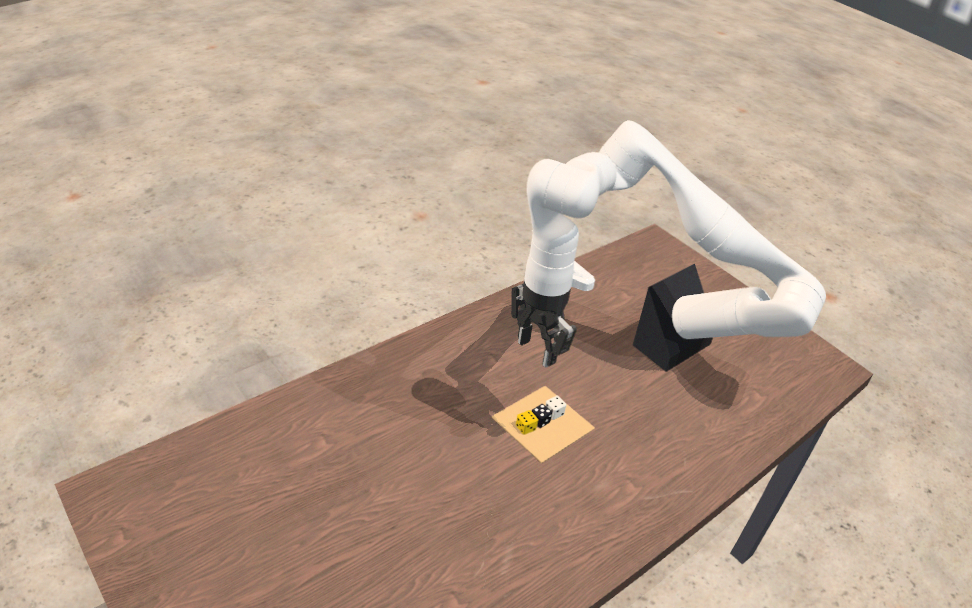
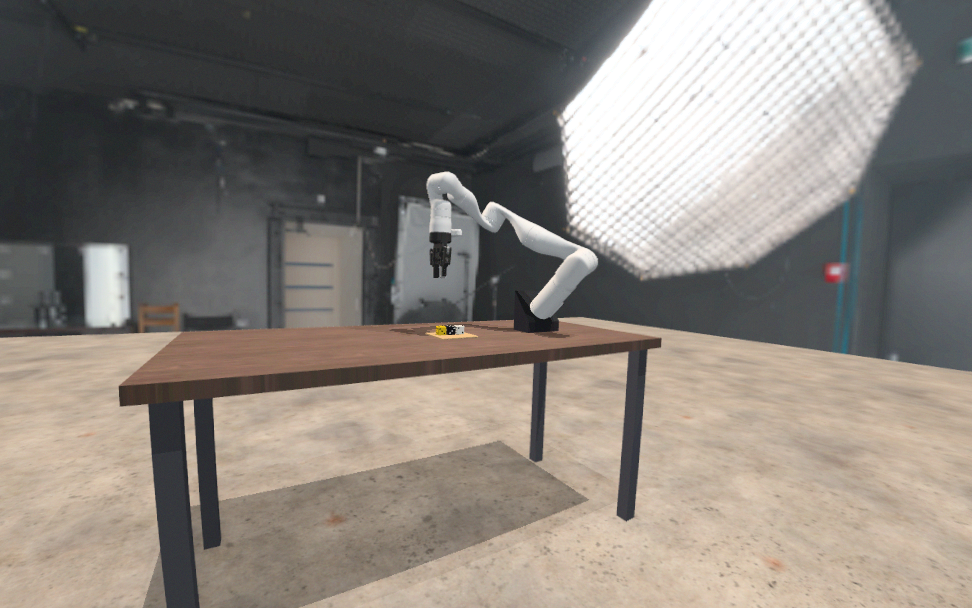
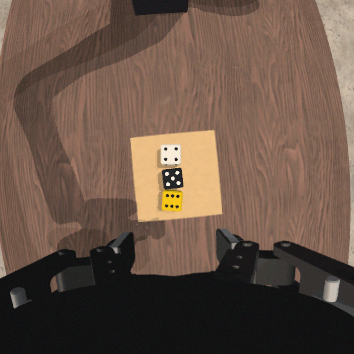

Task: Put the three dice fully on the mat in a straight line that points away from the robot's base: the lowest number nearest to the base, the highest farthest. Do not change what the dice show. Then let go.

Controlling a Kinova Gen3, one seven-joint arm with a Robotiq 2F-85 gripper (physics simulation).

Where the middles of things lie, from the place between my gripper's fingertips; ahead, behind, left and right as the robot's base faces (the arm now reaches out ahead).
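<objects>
I can see the tan mat (image 1: pixel 543 443), and it's 50 mm behind my hand and 200 mm below it.
</objects>
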